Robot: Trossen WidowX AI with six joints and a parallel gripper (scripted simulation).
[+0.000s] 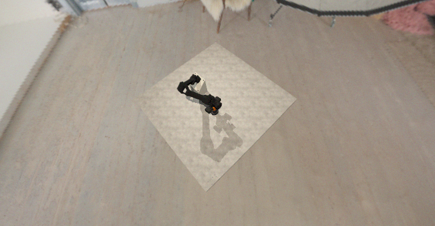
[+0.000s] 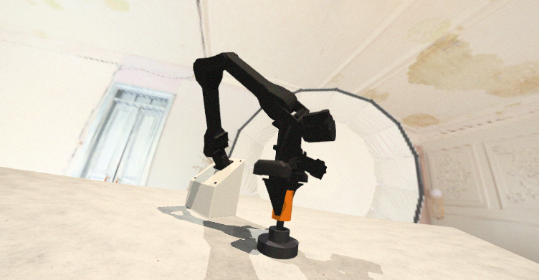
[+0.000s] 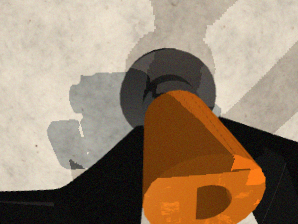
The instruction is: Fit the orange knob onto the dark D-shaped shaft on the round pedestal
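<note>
The orange knob lies 2 cm above my gripper tip. From my gripper tip the other things lie so: dark round pedestal: 4 cm below.
</note>
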